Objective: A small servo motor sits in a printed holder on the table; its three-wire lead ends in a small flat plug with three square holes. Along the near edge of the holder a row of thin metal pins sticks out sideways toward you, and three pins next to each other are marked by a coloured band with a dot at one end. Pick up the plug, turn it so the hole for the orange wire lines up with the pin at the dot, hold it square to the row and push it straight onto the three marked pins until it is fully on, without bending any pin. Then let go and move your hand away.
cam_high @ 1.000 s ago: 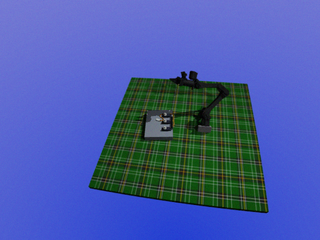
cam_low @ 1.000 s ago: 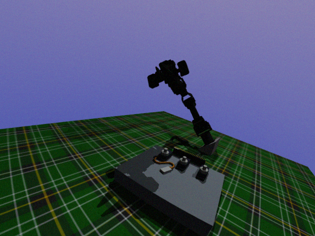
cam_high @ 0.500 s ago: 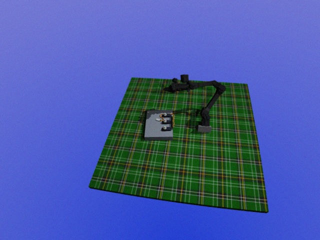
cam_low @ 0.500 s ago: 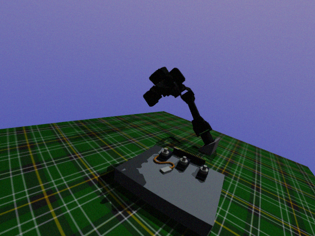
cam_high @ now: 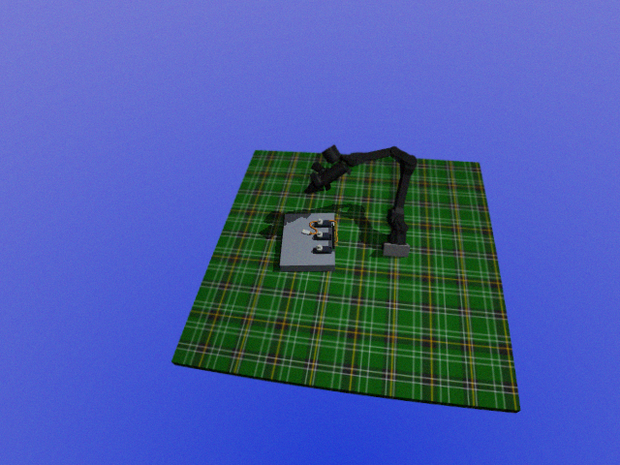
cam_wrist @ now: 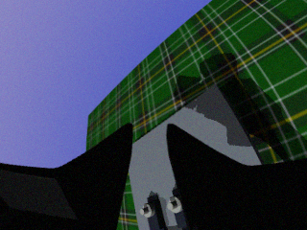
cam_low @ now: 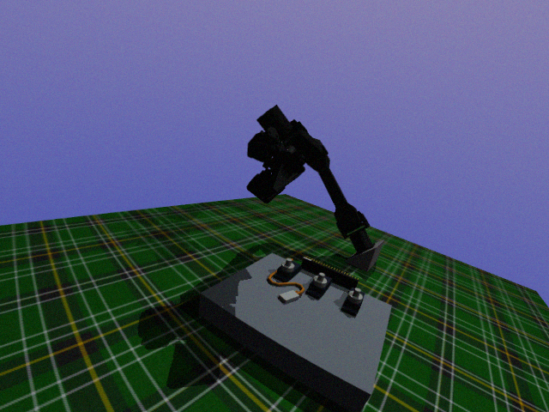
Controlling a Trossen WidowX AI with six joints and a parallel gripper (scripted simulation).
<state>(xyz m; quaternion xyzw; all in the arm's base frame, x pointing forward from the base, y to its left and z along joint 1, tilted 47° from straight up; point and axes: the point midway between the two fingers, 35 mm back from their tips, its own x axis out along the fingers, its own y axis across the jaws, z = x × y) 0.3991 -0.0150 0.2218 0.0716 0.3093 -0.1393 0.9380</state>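
The grey holder lies 200 mm below my gripper tip, 120 mm to the left of it and 40 mm ahead of it. Round my gripper tip: dark pin strip 160 mm below, 120 mm to the left, 120 mm behind.
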